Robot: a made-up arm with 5 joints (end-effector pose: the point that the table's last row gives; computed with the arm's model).
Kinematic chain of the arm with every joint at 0, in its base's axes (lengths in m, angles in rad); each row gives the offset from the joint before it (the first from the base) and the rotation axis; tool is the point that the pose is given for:
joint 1: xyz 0 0 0.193 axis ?
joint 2: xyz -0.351 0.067 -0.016 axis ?
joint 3: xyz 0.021 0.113 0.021 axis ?
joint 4: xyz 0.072 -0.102 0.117 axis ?
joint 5: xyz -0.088 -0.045 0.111 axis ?
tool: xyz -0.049 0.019 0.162
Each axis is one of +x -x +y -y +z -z.
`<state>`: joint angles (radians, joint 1 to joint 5).
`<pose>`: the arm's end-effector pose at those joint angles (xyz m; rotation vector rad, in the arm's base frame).
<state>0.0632 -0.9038 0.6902 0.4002 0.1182</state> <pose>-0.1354 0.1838 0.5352 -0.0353 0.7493 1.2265</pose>
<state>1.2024 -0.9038 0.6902 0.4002 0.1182</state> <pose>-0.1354 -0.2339 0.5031 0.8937 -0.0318 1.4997</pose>
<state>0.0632 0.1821 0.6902 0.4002 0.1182</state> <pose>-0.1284 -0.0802 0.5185 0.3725 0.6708 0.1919</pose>
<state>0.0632 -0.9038 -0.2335 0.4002 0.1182</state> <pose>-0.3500 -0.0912 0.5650 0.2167 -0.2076 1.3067</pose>
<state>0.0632 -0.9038 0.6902 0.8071 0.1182</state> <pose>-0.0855 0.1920 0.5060 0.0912 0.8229 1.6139</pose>
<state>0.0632 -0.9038 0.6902 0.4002 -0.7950</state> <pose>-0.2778 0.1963 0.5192 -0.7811 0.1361 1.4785</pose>
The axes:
joint 1: +x
joint 2: -z
joint 3: +y
joint 4: +z
joint 5: +x

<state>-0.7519 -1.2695 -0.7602 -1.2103 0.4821</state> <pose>-0.5364 0.0235 0.4864 0.4507 -0.1667 0.1864</pose>
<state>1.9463 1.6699 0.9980 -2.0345 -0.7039</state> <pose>-0.2922 0.1108 -0.1452 0.6112 -2.6828 -0.7229</pose>
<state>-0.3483 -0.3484 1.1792 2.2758 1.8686</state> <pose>-0.0585 0.1301 -0.0802 -1.3637 -2.4581 -0.2128</pose>
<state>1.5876 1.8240 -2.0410 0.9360 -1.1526</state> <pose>-0.3383 0.2037 0.4470 -1.6304 0.4283 -0.4631</pose>
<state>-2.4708 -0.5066 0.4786 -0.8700 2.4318</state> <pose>-0.4004 0.0694 0.0248 -0.3438 -0.5141 0.0382</pose>
